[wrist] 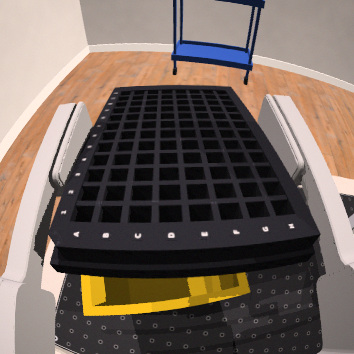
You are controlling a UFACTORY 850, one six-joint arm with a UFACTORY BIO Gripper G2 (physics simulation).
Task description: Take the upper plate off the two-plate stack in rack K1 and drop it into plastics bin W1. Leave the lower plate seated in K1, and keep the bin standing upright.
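The black upper plate (175, 242), with square wells and the letters A to H along its near edge, fills the middle of the wrist view. My gripper (177, 142) is shut on its two long sides and holds it in the air. A yellow open-topped bin (145, 306) shows below the plate's near edge. The plate hides much of the bin, and no W1 label can be seen on it. Rack K1 and the lower plate do not show in this view.
A dark deck with a grid of small holes (200, 330) lies below the plate and around the bin. A blue trolley (212, 54) stands on the wooden floor (125, 70) at the back, near the grey walls.
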